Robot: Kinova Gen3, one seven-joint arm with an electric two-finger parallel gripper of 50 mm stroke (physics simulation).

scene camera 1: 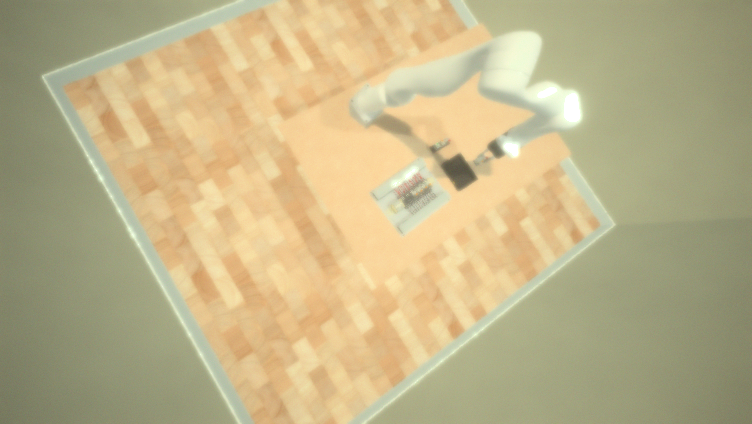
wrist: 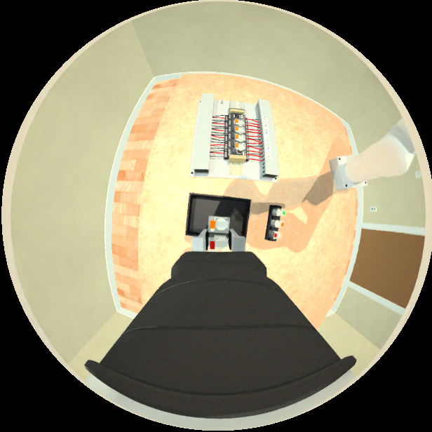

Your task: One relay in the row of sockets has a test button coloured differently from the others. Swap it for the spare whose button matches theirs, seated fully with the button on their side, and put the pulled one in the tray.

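Observation:
My gripper is shut on a relay with a red button, held above the near edge of the black tray in the wrist view. A relay with an orange button shows large right beside the red one, at about fingertip height and over the tray; it seems lifted with it, though what holds it is hidden. The socket row holds several orange-button relays, with a dark spot at its far end. The spare holder carries relays with green, orange and red buttons.
The light panel carries the sockets and red and black wires, with a raised duct on the left and another duct on the right. The arm's base stands beyond the spare holder.

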